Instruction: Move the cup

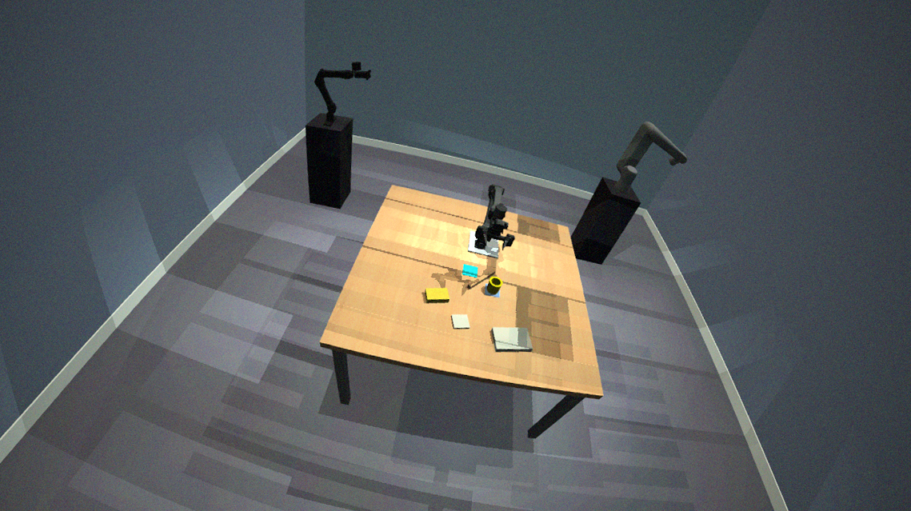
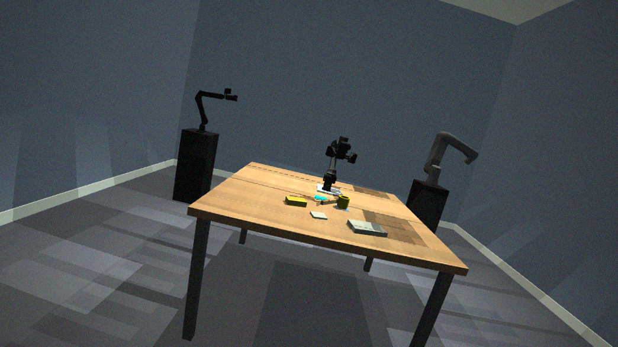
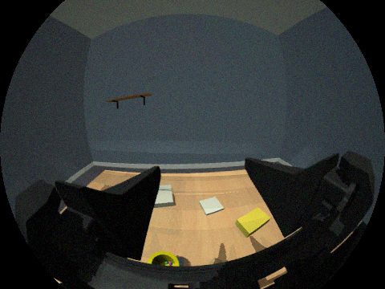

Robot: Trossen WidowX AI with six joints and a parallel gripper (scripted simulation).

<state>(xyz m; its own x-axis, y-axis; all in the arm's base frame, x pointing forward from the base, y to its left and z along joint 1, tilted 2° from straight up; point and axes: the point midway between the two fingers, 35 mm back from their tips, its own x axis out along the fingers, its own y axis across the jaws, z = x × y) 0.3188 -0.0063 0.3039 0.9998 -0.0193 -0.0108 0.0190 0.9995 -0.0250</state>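
My gripper tip is 30 mm past the yellow cup, 80 mm to the right of it and 280 mm above it. Round my gripper tip: grey-blue pad: 30 mm behind, 80 mm to the left, 320 mm below; small grey tile: 220 mm ahead, 80 mm to the right, 310 mm below; cyan pad: 140 mm behind, 50 mm to the right, 320 mm below.
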